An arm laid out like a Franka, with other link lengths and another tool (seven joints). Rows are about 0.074 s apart.
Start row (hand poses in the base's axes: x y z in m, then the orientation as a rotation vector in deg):
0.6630, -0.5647, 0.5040, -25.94, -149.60, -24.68
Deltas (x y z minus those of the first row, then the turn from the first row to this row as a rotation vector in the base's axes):
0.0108, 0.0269, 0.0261, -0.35, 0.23, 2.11
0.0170, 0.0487, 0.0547, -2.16, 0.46, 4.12
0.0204, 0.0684, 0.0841, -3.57, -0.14, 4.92
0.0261, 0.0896, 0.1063, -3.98, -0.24, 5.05
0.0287, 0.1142, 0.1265, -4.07, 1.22, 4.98
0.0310, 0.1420, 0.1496, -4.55, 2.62, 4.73
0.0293, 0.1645, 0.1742, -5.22, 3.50, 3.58
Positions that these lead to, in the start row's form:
0.6738, -0.5378, 0.5301, -23.29, -149.72, -23.46
0.6800, -0.5160, 0.5587, -21.25, -150.24, -20.39
0.6834, -0.4963, 0.5881, -20.57, -151.31, -18.48
0.6891, -0.4751, 0.6103, -20.51, -151.53, -17.94
0.6917, -0.4505, 0.6305, -20.82, -150.14, -17.40
0.6940, -0.4227, 0.6536, -21.46, -148.90, -16.45
0.6923, -0.4002, 0.6782, -23.28, -148.13, -15.70

